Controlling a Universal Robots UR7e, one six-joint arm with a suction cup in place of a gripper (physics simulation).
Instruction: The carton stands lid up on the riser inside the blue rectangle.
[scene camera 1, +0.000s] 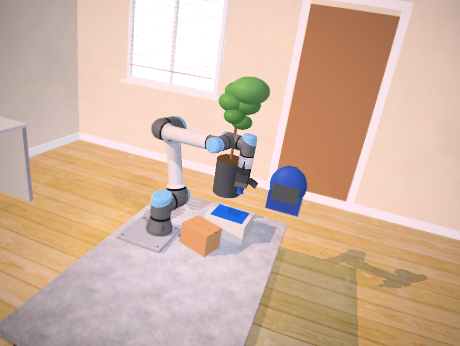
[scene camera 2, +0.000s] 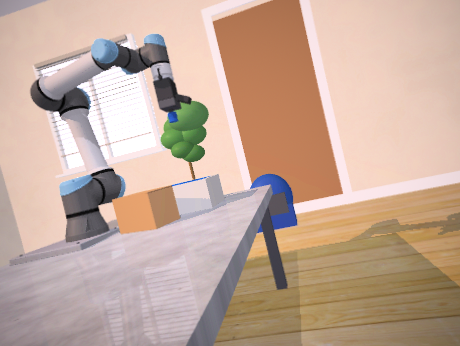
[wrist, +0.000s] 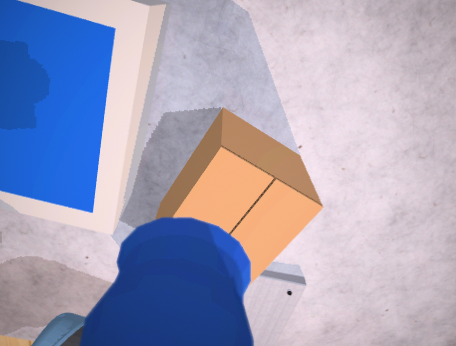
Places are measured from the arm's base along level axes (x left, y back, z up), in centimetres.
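Pixels of known places: hand, its tool point: (scene camera 1: 240, 192) (scene camera 2: 173, 121) (wrist: 184, 272); arm's base, origin of its link: (scene camera 1: 159, 229) (scene camera 2: 88, 235).
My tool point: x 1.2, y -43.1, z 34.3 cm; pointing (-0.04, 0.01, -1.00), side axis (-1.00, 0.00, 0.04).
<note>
For each thing: its top centre in the pictures, then the offset to it from my tool point. Level surfaces: height alone.
- orange-brown carton, centre of its top: (wrist: 227, 237) (scene camera 2: 142, 192) (scene camera 1: 202, 225) dx -3.7, dy +17.2, dz -22.8 cm
- pale riser, centre of its top: (wrist: 25, 113) (scene camera 2: 185, 182) (scene camera 1: 230, 213) dx +17.7, dy +6.1, dz -23.8 cm
- blue rectangle, centre of its top: (wrist: 25, 113) (scene camera 1: 230, 213) dx +17.7, dy +6.1, dz -23.8 cm
- grey table, height of its surface: dz -35.8 cm
An orange-brown carton (scene camera 1: 200, 236) (scene camera 2: 145, 210) (wrist: 225, 185) stands on the table beside the riser, turned at an angle to it and a little apart. A seam runs across its upward face in the wrist view. The pale riser (scene camera 1: 231, 231) (scene camera 2: 195, 196) (wrist: 131, 60) has a blue rectangle (scene camera 1: 230, 214) (wrist: 70, 155) on top, with nothing standing on it; a dark shadow falls on part of it. My gripper, a blue suction cup (scene camera 1: 240, 191) (scene camera 2: 173, 117) (wrist: 185, 245), is open and holds nothing. It hangs high above the riser and carton, and covers part of the carton in the wrist view.
The arm's base plate (scene camera 1: 142, 237) (scene camera 2: 50, 251) lies on the grey table (scene camera 1: 150, 295) (scene camera 2: 150, 280) to the left of the carton. A potted plant (scene camera 1: 226, 176) stands behind the table. A blue domed object (scene camera 1: 287, 186) (scene camera 2: 272, 184) stands beyond the table's far right corner.
</note>
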